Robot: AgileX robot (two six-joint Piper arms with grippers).
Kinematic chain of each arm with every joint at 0, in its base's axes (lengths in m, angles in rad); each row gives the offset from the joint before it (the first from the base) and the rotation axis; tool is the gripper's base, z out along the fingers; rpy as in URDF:
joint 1: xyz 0 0 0.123 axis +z
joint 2: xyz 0 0 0 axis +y
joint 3: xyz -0.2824 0 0.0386 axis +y
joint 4: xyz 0.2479 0 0.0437 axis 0.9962 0 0.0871
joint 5: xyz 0 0 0 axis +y
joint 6: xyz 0.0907 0 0.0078 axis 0.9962 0 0.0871
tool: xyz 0 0 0 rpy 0 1.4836 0
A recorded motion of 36 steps. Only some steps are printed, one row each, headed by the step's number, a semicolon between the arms.
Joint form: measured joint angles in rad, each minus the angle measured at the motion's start. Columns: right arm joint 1, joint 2, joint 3, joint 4, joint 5, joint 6; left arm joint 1, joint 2, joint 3, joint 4, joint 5, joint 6.
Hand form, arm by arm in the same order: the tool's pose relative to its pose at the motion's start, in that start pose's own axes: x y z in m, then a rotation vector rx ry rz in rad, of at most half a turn. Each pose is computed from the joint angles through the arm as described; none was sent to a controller.
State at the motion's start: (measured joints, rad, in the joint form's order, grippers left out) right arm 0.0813 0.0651 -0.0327 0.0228 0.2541 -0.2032; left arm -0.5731 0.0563 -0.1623 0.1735 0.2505 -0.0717
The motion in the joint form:
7: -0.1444 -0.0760 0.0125 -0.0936 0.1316 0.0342; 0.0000 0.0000 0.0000 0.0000 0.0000 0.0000
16: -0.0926 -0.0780 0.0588 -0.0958 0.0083 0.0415; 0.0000 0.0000 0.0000 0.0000 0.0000 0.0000
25: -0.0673 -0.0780 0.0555 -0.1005 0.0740 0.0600; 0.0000 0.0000 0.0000 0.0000 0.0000 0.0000
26: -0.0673 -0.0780 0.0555 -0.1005 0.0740 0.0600; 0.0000 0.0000 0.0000 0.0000 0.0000 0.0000
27: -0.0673 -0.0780 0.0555 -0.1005 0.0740 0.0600; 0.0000 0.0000 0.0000 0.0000 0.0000 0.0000
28: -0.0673 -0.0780 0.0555 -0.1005 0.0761 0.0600; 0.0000 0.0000 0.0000 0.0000 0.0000 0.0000
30: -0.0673 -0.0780 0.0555 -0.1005 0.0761 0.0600; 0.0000 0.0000 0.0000 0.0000 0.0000 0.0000
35: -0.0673 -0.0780 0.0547 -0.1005 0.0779 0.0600; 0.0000 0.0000 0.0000 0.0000 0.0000 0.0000
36: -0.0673 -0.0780 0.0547 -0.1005 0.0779 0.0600; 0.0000 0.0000 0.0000 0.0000 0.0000 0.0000
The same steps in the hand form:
7: 0.0147 -0.0078 -0.0062 0.1552 0.1018 -0.0207; 0.0000 0.0000 0.0000 0.0000 0.0000 0.0000
16: 0.0177 -0.0042 -0.0013 0.1154 0.0126 -0.0331; 0.0000 0.0000 0.0000 0.0000 0.0000 0.0000
25: 0.0224 -0.0024 -0.0016 0.0844 0.0688 -0.0211; 0.0000 0.0000 0.0000 0.0000 0.0000 0.0000
26: 0.0224 -0.0024 -0.0016 0.0844 0.0688 -0.0211; 0.0000 0.0000 0.0000 0.0000 0.0000 0.0000
27: 0.0224 -0.0024 -0.0016 0.0844 0.0688 -0.0211; 0.0000 0.0000 0.0000 0.0000 0.0000 0.0000
28: 0.0225 -0.0024 -0.0016 0.0841 0.0709 -0.0210; 0.0000 0.0000 0.0000 0.0000 0.0000 0.0000
30: 0.0225 -0.0024 -0.0016 0.0841 0.0709 -0.0210; 0.0000 0.0000 0.0000 0.0000 0.0000 0.0000
35: 0.0225 -0.0024 -0.0017 0.0841 0.0719 -0.0209; 0.0000 0.0000 0.0000 0.0000 0.0000 0.0000
36: 0.0225 -0.0024 -0.0017 0.0841 0.0719 -0.0209; 0.0000 0.0000 0.0000 0.0000 0.0000 0.0000

